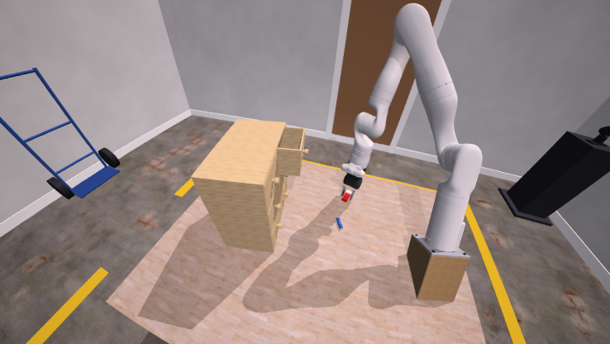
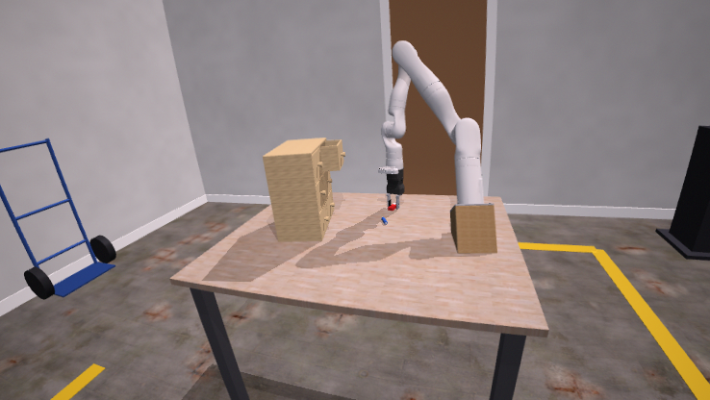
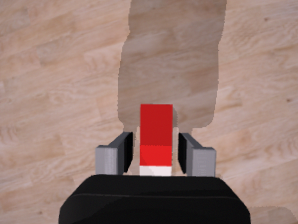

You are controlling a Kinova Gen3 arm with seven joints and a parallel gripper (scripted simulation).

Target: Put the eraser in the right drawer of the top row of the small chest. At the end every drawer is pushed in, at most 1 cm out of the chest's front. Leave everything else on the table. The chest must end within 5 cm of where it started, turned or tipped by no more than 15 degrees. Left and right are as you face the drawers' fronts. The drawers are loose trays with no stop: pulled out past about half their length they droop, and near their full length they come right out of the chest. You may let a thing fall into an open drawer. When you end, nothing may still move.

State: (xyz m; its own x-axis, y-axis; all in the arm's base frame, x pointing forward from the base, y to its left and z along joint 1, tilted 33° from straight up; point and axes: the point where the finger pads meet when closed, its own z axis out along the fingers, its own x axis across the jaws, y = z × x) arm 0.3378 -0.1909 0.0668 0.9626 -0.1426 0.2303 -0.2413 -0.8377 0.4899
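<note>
Right now my hand is 1 cm to the left of the white eraser and 1 cm above it. Round my hand: small blue object 15 cm to the left, 1 cm below.
</note>
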